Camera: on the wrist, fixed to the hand. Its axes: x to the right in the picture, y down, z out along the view.
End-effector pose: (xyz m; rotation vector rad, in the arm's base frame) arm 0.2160 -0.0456 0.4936 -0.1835 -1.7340 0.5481
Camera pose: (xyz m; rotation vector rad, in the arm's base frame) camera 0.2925 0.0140 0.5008 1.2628 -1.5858 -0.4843
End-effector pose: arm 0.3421 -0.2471 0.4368 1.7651 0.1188 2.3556
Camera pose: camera 0.2492 -0.2749 0.4292 1.1781 1.0889 0.9769
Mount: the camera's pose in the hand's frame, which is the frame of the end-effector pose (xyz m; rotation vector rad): 0.0123 0.0358 -0.0896 0.1171 -0.2894 -1.5243
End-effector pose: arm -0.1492 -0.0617 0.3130 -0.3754 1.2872 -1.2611
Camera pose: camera -0.2109 -0.0227 0.2487 -1.5548 0.5120 -2.3518
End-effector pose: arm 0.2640 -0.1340 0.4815 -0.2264 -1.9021 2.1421
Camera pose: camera 0.2749 -0.0491 0.4354 1.1953 -1.1965 1.1482
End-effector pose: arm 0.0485 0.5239 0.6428 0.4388 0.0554 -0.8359
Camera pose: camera 0.0938 0.5719 0.5714 0.3281 0.0695 -2.4038
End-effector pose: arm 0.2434 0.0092 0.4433 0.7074 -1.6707 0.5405
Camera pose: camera 0.2789 0.0941 0.4749 1.8888 -0.8977 -0.5857
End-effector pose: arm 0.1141 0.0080 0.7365 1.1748 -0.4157 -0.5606
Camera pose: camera 0.1826 0.0769 0.7402 1.3816 0.3191 -2.0453
